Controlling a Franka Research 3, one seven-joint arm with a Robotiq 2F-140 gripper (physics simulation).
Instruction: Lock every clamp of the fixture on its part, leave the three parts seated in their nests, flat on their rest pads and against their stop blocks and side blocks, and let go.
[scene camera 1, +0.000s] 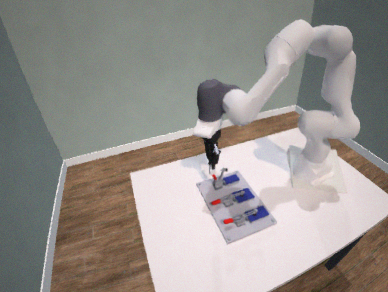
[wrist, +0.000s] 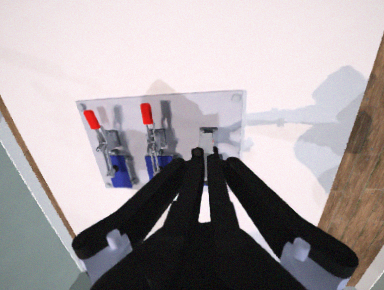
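The grey fixture plate (scene camera 1: 237, 233) (wrist: 190, 102) carries three clamps and three blue parts. The near clamp (scene camera 1: 242, 219) (wrist: 111, 142) and the middle clamp (scene camera 1: 229, 200) (wrist: 158, 136) have red handles lying out and arms reaching over the near part (scene camera 1: 259, 214) (wrist: 121, 174) and the middle part (scene camera 1: 246, 194) (wrist: 150, 167). The far clamp (scene camera 1: 218, 183) has its arm raised, clear of the far part (scene camera 1: 231, 179); its red handle stands up. My gripper (scene camera 1: 212, 171) (wrist: 206, 141) is shut and empty, low beside that handle. In the wrist view the fingers hide most of this clamp and part. Exact seating cannot be told.
The fixture lies on the white table (scene camera 1: 175, 225) (wrist: 200, 40). The robot's base (scene camera 1: 317, 170) stands at the table's right back in the scene view. The middle clamp's handle lies beside the far clamp. Shadows of the arm fall across the table and plate.
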